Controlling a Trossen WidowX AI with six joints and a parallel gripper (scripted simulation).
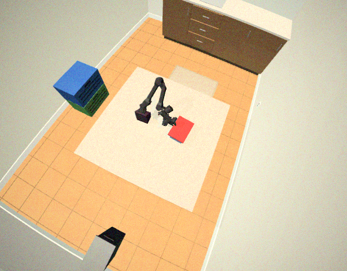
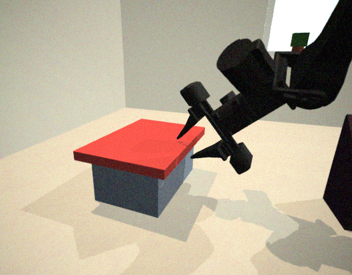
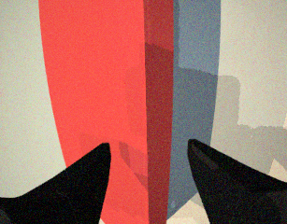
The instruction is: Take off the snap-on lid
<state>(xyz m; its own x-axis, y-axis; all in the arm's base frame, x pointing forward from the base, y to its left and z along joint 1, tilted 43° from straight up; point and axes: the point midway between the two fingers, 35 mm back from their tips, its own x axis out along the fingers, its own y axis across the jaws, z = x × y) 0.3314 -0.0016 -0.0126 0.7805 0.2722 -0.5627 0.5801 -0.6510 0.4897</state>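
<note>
The red lid is 80 mm ahead of my gripper tip, 20 mm to the right of it and 10 mm above it. The rest, counted from my gripper tip: storage box 80 mm ahead, 20 mm to the right, 50 mm below.
</note>
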